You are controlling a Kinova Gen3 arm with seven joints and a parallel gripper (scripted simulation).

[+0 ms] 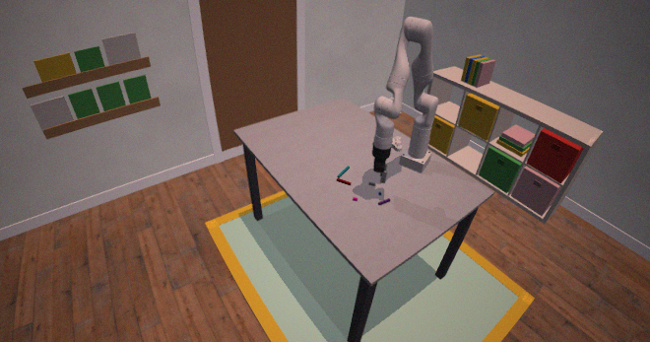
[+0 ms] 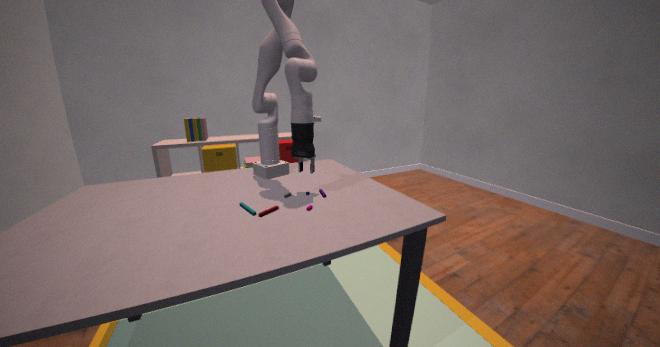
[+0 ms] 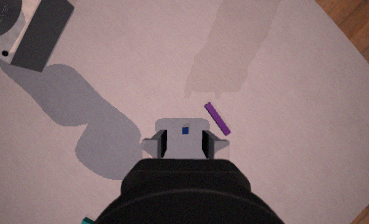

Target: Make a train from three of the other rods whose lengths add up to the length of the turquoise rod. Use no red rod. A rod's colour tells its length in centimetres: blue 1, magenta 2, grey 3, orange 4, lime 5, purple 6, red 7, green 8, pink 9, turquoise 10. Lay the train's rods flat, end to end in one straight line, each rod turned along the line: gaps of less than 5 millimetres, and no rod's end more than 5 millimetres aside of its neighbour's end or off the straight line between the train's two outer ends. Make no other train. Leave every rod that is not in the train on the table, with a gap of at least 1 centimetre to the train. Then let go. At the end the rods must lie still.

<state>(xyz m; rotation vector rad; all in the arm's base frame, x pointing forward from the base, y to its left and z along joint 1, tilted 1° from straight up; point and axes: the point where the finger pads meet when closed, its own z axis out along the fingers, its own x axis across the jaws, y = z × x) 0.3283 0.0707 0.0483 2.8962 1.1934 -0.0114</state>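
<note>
The grey rod is 2 cm behind my hand, 7 cm to the right of it and 10 cm below it. Also, from my hand: blue rod: 10 cm below; then magenta rod: 12 cm ahead, 4 cm to the right, 10 cm below; then purple rod: 2 cm ahead, 5 cm to the left, 10 cm below.
</note>
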